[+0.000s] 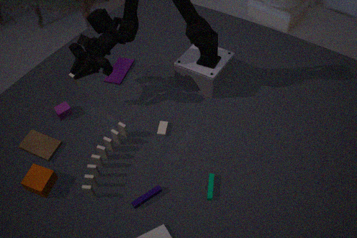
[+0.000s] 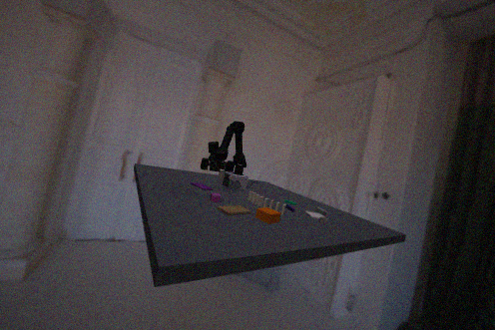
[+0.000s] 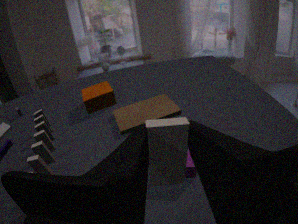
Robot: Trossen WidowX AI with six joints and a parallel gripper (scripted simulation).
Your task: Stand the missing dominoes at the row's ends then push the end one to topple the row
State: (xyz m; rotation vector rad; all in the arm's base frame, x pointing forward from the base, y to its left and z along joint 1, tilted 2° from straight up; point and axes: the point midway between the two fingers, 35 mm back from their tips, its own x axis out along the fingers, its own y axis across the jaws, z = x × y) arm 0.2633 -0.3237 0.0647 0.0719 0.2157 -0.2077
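My gripper tip is now 50 mm short of the purple cube, 40 mm to the left of it and 120 mm above it. The rest, counted from my gripper tip: purple plate (210 mm behind, 10 mm to the left, 130 mm below); orange block (300 mm ahead, 80 mm to the left, 120 mm below); tan flat block (200 mm ahead, 20 mm to the right, 130 mm below).
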